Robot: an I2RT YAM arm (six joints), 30 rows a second.
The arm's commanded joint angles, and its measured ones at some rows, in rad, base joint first. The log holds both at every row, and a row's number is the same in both.
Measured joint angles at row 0:
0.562, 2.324, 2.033, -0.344, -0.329, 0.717
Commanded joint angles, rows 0 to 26:
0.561, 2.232, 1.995, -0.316, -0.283, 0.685
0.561, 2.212, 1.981, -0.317, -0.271, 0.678
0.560, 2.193, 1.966, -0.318, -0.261, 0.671
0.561, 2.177, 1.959, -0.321, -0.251, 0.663
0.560, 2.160, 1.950, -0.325, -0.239, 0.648
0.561, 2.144, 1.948, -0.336, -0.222, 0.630
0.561, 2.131, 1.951, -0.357, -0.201, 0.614
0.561, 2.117, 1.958, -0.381, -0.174, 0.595
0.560, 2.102, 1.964, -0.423, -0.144, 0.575
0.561, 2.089, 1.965, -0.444, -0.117, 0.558
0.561, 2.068, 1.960, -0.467, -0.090, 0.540
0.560, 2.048, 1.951, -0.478, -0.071, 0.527
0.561, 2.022, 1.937, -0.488, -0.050, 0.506
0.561, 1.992, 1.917, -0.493, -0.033, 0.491
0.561, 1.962, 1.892, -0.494, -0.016, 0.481
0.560, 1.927, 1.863, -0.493, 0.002, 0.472
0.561, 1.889, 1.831, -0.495, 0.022, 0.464
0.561, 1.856, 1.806, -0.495, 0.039, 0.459
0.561, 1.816, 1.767, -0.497, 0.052, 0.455
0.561, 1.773, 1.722, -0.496, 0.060, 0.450
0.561, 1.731, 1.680, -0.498, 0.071, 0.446
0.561, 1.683, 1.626, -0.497, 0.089, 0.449
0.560, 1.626, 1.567, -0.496, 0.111, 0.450
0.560, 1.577, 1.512, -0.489, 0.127, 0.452
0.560, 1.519, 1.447, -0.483, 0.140, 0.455
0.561, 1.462, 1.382, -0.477, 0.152, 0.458
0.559, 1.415, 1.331, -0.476, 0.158, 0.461
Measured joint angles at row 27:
0.562, 1.502, 1.435, -0.466, 0.088, 0.470
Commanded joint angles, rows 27 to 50:
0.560, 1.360, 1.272, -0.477, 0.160, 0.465
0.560, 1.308, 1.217, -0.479, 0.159, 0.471
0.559, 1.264, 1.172, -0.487, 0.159, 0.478
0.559, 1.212, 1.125, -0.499, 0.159, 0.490
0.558, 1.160, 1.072, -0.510, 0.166, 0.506
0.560, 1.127, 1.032, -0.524, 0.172, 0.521
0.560, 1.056, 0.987, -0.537, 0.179, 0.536
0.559, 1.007, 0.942, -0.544, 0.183, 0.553
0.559, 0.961, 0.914, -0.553, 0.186, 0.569
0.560, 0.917, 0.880, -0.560, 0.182, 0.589
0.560, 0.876, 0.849, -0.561, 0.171, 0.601
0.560, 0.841, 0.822, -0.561, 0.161, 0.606
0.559, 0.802, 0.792, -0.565, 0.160, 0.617
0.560, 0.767, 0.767, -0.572, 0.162, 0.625
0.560, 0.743, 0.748, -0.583, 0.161, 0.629
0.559, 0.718, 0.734, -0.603, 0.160, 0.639
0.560, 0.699, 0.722, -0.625, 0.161, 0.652
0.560, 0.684, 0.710, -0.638, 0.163, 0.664
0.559, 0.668, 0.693, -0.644, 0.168, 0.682
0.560, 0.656, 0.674, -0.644, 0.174, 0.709
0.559, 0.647, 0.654, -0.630, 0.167, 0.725
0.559, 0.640, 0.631, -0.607, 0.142, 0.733
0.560, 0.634, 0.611, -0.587, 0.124, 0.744
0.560, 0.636, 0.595, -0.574, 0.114, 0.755
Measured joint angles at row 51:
0.562, 0.640, 0.630, -0.592, 0.143, 0.696
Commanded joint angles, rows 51 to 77:
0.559, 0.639, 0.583, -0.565, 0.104, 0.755
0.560, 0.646, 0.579, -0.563, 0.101, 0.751
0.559, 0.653, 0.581, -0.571, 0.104, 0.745
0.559, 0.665, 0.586, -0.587, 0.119, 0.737
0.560, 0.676, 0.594, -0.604, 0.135, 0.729
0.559, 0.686, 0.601, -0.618, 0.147, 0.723
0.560, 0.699, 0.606, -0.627, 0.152, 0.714
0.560, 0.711, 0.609, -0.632, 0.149, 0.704
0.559, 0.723, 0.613, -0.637, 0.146, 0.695
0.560, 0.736, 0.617, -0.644, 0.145, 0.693
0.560, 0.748, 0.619, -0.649, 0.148, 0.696
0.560, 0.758, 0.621, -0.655, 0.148, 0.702
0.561, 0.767, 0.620, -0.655, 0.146, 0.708
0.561, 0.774, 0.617, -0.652, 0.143, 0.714
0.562, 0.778, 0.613, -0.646, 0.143, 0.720
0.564, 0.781, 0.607, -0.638, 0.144, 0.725
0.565, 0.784, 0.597, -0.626, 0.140, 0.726
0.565, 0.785, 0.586, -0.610, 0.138, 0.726
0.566, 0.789, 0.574, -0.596, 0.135, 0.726
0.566, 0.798, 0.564, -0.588, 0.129, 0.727
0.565, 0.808, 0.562, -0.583, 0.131, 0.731
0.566, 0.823, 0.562, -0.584, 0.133, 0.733
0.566, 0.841, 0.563, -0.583, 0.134, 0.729
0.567, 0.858, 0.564, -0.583, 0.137, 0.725
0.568, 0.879, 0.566, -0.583, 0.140, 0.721
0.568, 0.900, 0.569, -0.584, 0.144, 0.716
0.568, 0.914, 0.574, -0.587, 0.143, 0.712
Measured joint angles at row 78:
0.564, 0.884, 0.576, -0.590, 0.131, 0.722
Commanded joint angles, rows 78 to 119:
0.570, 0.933, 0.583, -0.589, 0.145, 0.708
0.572, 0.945, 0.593, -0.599, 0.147, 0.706
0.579, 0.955, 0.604, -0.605, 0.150, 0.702
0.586, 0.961, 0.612, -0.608, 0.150, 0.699
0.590, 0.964, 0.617, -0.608, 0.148, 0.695
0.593, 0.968, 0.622, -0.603, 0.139, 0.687
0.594, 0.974, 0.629, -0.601, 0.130, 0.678
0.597, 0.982, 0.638, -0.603, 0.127, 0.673
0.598, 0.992, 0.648, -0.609, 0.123, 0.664
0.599, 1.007, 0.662, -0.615, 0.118, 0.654
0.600, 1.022, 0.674, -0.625, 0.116, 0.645
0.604, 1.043, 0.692, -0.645, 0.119, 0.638
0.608, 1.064, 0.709, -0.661, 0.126, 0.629
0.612, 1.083, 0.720, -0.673, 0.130, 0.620
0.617, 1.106, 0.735, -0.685, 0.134, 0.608
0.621, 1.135, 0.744, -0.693, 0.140, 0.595
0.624, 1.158, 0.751, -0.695, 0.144, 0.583
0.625, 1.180, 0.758, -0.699, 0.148, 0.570
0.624, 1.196, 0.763, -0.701, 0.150, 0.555
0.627, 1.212, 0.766, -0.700, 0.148, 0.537
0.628, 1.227, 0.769, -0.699, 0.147, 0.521
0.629, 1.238, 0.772, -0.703, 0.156, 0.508
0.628, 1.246, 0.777, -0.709, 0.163, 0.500
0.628, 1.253, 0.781, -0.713, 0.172, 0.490
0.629, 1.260, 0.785, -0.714, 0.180, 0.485
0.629, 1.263, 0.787, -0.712, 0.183, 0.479
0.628, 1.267, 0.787, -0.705, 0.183, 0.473
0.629, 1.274, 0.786, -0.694, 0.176, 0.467
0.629, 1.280, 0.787, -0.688, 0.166, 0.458
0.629, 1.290, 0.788, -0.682, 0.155, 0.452
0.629, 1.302, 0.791, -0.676, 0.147, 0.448
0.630, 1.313, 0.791, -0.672, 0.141, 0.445
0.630, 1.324, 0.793, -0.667, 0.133, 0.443
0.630, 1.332, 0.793, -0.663, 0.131, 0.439
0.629, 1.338, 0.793, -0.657, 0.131, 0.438
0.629, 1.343, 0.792, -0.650, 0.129, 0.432
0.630, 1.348, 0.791, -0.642, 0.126, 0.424
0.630, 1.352, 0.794, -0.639, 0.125, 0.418
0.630, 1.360, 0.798, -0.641, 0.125, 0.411
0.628, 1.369, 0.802, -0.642, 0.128, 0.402
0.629, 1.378, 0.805, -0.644, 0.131, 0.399
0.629, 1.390, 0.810, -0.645, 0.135, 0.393
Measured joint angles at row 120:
0.625, 1.369, 0.785, -0.644, 0.134, 0.424
